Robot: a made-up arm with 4 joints. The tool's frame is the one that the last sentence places.
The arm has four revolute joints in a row. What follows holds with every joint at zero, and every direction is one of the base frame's.
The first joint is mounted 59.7 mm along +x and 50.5 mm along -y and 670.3 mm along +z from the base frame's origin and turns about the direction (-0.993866, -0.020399, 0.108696), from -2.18 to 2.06 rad.
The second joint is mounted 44 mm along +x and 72.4 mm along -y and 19.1 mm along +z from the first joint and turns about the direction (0.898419, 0.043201, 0.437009), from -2.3 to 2.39 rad.
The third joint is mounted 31 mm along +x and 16.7 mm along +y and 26.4 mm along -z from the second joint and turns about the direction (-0.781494, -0.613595, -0.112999), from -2.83 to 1.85 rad.
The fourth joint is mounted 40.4 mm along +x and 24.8 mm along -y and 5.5 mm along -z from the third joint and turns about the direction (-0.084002, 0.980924, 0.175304), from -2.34 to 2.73 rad.
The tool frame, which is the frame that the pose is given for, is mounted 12.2 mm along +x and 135.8 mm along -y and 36.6 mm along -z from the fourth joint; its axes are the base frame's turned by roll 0, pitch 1.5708 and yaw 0 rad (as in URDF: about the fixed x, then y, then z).
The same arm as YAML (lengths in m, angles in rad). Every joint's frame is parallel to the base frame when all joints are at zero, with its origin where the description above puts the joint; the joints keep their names.
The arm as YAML. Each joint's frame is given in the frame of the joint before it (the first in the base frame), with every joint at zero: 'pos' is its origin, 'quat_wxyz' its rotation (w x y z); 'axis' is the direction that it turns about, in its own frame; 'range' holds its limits. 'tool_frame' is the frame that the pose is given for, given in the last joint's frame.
length_unit: m
angle_unit: rad
joints:
  - joint: joint 1
    pos: [0.0597, -0.0505, 0.6703]
    quat_wxyz: [1.0, 0.0, 0.0, 0.0]
    axis: [-0.993866, -0.020399, 0.108696]
    range: [-2.18, 2.06]
  - joint: joint 2
    pos: [0.044, -0.0724, 0.0191]
    quat_wxyz: [1.0, 0.0, 0.0, 0.0]
    axis: [0.898419, 0.043201, 0.437009]
    range: [-2.3, 2.39]
  - joint: joint 3
    pos: [0.031, 0.0167, -0.0264]
    quat_wxyz: [1.0, 0.0, 0.0, 0.0]
    axis: [-0.781494, -0.613595, -0.112999]
    range: [-2.83, 1.85]
  - joint: joint 4
    pos: [0.0404, -0.0248, -0.0055]
    quat_wxyz: [1.0, 0.0, 0.0, 0.0]
    axis: [-0.084002, 0.980924, 0.175304]
    range: [-2.34, 2.73]
tool_frame:
  pos: [0.0122, -0.1358, -0.0366]
  quat_wxyz: [0.707105, 0.0, 0.707108, 0.0]

